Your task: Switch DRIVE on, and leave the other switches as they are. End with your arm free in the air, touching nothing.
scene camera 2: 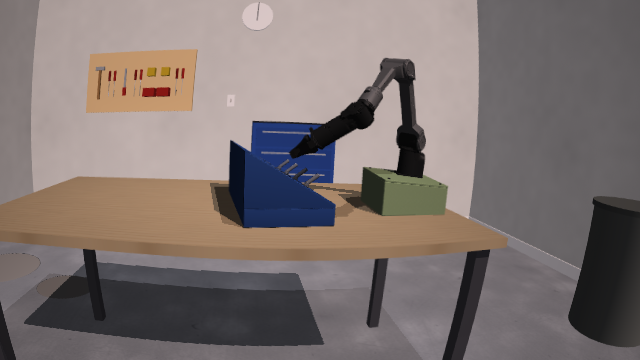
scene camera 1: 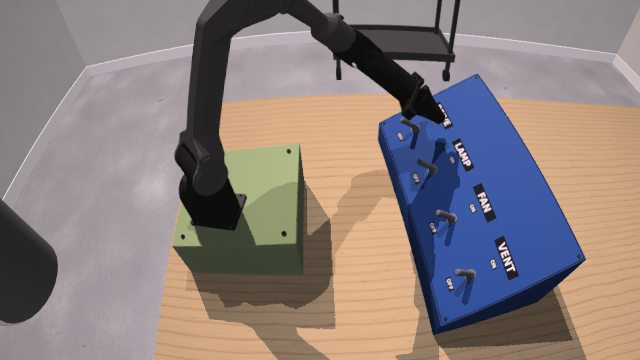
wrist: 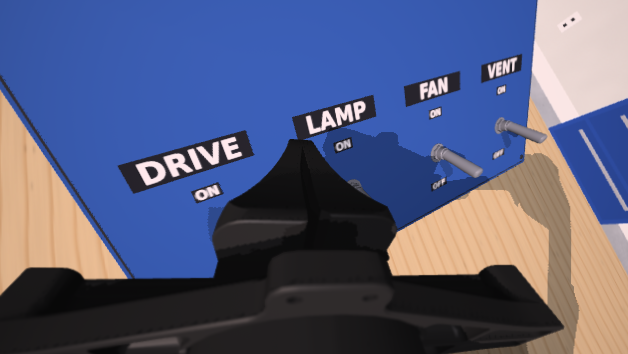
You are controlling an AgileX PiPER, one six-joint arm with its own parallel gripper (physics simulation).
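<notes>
The blue sloped panel point(scene camera 1: 520, 175) point(scene camera 2: 280, 195) point(wrist: 250, 60) carries the switches in a row. The DRIVE lever point(scene camera 1: 410, 125) tilts toward its OFF side; it is hidden behind the gripper in the wrist view. The LAMP lever point(scene camera 1: 427, 166), FAN lever point(scene camera 1: 446, 217) point(wrist: 457, 161) and VENT lever point(scene camera 1: 466, 274) point(wrist: 522, 131) also lean to OFF. My gripper point(scene camera 1: 441, 120) point(scene camera 2: 294, 154) point(wrist: 299, 154) is shut and empty. Its tip is over the panel by the DRIVE label point(wrist: 186, 161), on the ON side of the DRIVE lever, and looks apart from lever and panel.
The green base block point(scene camera 1: 265, 200) point(scene camera 2: 415, 197) bears the arm on the wooden table point(scene camera 1: 360, 310) point(scene camera 2: 150, 235). A dark cart point(scene camera 1: 400, 55) stands behind the table in scene camera 1. A blue drawer cabinet point(scene camera 2: 320, 142) stands behind the panel in scene camera 2.
</notes>
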